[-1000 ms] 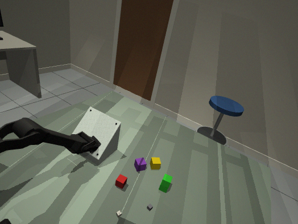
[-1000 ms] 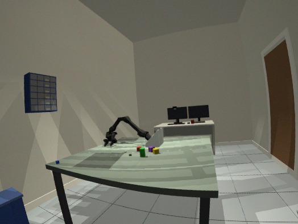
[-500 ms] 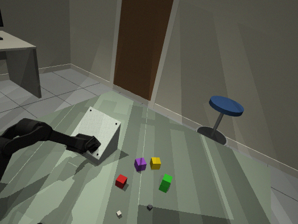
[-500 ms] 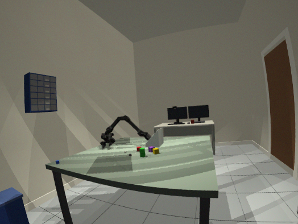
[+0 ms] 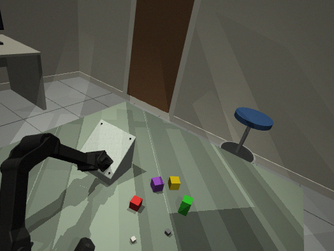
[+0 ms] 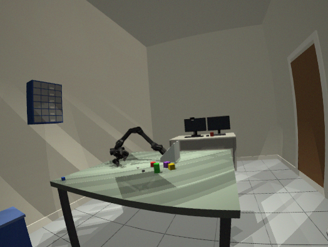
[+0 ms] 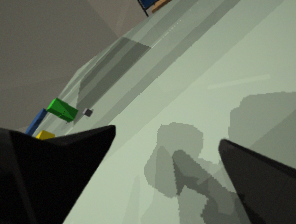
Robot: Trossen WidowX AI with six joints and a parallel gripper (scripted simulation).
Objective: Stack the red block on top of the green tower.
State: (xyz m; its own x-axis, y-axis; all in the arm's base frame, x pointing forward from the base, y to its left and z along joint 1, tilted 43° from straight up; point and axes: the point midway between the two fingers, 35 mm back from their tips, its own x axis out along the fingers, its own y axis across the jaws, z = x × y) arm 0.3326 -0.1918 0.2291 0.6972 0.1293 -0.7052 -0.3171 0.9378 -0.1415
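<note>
My gripper tip is 270 mm to the right of the red block, 130 mm past it and 20 mm above it. From my gripper tip the other things lie so: purple block (400 mm to the left, 140 mm behind, 10 mm below); then small grey cube (280 mm to the left, 30 mm below, 30 mm ahead); then small white cube (170 mm to the left, 40 mm behind, 30 mm below).
</note>
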